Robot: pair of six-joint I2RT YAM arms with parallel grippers.
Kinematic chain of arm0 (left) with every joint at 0, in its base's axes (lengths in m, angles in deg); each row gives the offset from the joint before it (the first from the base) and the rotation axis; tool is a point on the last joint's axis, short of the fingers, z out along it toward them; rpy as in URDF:
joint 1: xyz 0 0 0.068 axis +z
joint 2: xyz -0.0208 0.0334 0.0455 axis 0.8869 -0.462 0
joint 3: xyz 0.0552 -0.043 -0.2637 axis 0.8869 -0.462 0
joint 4: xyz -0.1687 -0.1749 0.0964 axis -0.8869 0.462 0
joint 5: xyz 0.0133 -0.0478 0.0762 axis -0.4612 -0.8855 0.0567
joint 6: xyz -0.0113 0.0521 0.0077 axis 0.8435 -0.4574 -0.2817
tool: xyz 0 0 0 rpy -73.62 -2.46 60.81
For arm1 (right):
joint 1: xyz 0 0 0.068 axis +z
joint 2: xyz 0.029 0.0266 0.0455 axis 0.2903 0.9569 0
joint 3: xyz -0.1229 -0.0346 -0.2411 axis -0.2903 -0.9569 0
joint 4: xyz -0.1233 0.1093 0.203 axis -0.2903 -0.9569 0
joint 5: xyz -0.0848 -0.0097 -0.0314 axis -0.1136 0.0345 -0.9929
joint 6: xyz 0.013 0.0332 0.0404 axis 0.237 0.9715 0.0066
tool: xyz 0 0 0 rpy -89.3 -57.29 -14.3
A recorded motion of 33 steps. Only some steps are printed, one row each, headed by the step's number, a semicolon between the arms.
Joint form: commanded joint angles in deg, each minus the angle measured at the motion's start. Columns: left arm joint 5, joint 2, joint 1, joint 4, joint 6, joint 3; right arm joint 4, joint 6, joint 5, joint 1, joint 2, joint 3.
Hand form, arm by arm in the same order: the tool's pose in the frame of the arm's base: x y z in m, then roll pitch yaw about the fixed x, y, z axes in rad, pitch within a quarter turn. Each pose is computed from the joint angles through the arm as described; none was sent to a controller.
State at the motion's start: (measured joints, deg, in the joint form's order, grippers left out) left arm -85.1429 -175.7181 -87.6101 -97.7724 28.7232 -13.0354; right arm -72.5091 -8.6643 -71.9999 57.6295 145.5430 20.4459
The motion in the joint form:
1: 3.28 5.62 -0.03 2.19 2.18 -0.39; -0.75 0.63 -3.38 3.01 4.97 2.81
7: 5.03 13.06 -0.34 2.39 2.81 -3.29; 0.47 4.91 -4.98 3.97 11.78 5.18
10: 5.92 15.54 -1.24 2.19 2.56 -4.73; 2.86 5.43 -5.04 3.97 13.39 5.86
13: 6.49 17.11 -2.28 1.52 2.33 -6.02; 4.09 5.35 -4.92 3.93 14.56 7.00
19: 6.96 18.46 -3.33 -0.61 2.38 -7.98; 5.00 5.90 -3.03 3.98 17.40 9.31
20: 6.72 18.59 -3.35 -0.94 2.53 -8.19; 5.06 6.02 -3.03 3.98 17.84 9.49
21: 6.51 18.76 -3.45 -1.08 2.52 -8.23; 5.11 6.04 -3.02 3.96 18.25 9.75
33: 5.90 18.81 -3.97 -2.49 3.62 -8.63; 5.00 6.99 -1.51 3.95 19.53 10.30
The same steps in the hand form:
1: 0.2902 -0.1419 0.2627 -1.6049 0.9244 -2.1812; 0.2436 0.2430 0.3226 2.4681 0.9572 -2.9272
7: 0.2667 -0.1315 0.2828 -1.4805 0.9209 -2.0569; 0.2597 0.2657 0.2987 2.4616 0.8709 -2.9756
10: 0.2564 -0.1310 0.2863 -1.4439 0.9246 -2.0277; 0.2657 0.2716 0.2968 2.4304 0.8860 -3.0050
13: 0.2483 -0.1323 0.2870 -1.4156 0.9274 -2.0130; 0.2704 0.2760 0.2983 2.4102 0.9030 -3.0190
19: 0.2398 -0.1331 0.2853 -1.3719 0.9242 -1.9883; 0.2785 0.2861 0.2955 2.3754 0.8923 -3.0205
20: 0.2390 -0.1330 0.2853 -1.3653 0.9218 -1.9879; 0.2797 0.2873 0.2938 2.3769 0.8881 -3.0202
21: 0.2381 -0.1332 0.2861 -1.3574 0.9220 -1.9870; 0.2810 0.2884 0.2927 2.3782 0.8864 -3.0196
33: 0.2358 -0.1352 0.2865 -1.3326 0.9032 -1.9896; 0.2836 0.2922 0.2873 2.3626 0.8557 -3.0161

